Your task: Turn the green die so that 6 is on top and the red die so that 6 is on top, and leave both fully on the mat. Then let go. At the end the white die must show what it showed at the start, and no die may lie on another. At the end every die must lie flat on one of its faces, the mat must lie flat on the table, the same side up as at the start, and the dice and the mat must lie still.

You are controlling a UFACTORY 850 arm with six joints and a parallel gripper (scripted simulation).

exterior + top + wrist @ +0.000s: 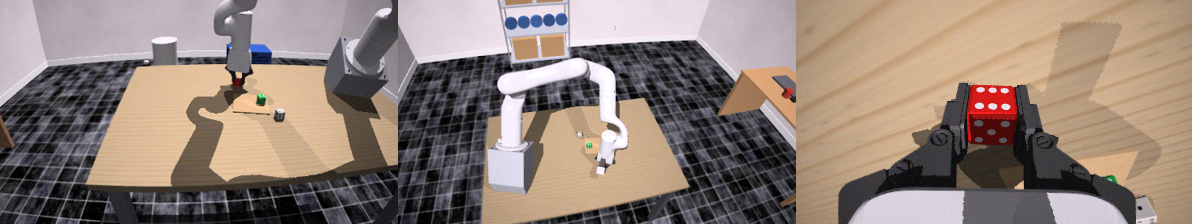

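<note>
Now: hand 10 mm above the red die. Round my hand: tan mat: 180 mm to the left, 20 mm below, 10 mm behind; green die: 180 mm to the left, 50 mm behind; white die: 280 mm to the left, 90 mm behind, 10 mm below.
</note>
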